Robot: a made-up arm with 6 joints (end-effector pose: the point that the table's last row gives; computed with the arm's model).
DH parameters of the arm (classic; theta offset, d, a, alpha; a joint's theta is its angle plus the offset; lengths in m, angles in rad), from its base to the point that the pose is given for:
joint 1: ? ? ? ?
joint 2: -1.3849 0 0.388 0
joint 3: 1.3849 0 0.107 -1.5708
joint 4: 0 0.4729 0 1.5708
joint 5: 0 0 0.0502 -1.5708
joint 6: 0 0.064 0 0
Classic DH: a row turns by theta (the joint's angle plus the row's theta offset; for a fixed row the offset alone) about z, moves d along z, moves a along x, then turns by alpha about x.
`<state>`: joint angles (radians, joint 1 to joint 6).
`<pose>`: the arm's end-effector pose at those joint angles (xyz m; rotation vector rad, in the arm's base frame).
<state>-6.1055 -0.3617 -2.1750 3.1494 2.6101 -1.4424</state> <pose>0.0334 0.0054 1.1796 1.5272 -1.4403 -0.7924</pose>
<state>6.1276 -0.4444 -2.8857 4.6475 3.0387 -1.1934</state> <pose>-0.2908 -0.0115 1.0905 2.9121 -0.9129 0.2978</pose>
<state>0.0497 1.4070 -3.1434 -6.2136 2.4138 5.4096</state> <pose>0.8344 0.0471 0.4229 -2.3886 -1.2420 0.8341</pose>
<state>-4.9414 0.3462 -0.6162 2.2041 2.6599 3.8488</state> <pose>0.0461 0.4610 0.2802 -0.0762 -0.3769 -0.2053</pose>
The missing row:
joint 1: 0 0.3291 0 -1.5708
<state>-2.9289 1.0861 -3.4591 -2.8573 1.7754 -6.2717</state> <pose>-0.5883 -0.1061 0.9323 -1.3346 -0.5282 -2.4782</pose>
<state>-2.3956 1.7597 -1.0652 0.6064 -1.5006 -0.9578</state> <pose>-0.1820 -0.1159 -0.2452 1.4833 -1.7678 -0.7893</pose>
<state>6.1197 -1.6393 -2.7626 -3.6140 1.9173 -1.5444</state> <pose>-0.8957 0.1834 0.3594 -1.5863 2.2554 0.3742</pose>
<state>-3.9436 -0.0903 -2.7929 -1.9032 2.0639 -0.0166</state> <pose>0.0317 0.0762 1.2200 -2.4777 -0.7710 -1.7304</pose>
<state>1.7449 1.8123 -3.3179 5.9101 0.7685 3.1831</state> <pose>-0.1550 0.8989 0.2312 -1.9167 1.4101 0.4405</pose>
